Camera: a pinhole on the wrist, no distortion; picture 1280 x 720 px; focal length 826.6 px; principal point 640.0 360.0 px. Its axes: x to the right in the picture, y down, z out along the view. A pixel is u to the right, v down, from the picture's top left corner.
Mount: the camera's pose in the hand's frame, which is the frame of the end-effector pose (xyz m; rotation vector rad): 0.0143 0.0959 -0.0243 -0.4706 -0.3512 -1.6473
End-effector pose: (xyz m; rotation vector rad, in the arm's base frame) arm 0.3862 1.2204 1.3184 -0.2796 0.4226 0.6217
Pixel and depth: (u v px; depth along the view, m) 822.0 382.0 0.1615
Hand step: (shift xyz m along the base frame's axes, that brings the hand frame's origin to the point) -0.0253 0.1776 0.0844
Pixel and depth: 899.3 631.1 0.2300
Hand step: 0.0555 0.2369 0.1167
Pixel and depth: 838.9 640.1 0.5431
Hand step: 0.1872 0.4835 0.3039
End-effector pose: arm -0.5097 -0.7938 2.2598 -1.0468 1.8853 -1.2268
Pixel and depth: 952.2 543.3 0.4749
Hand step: 0.2828 -0.2881 -0.3281
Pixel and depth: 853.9 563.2 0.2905
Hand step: 0.1252 -0.1627 -0.2543
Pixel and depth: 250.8 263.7 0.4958
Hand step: 0.0843 -0.0126 -0.6147
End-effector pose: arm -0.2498 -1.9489 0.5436 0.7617 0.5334 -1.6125
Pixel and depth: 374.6 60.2 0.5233
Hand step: 0.4539 -0.2745 0.3555
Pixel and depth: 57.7 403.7 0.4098
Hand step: 0.4904 -0.3014 0.0907
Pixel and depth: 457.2 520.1 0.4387
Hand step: 0.3091 -0.3887 0.1238
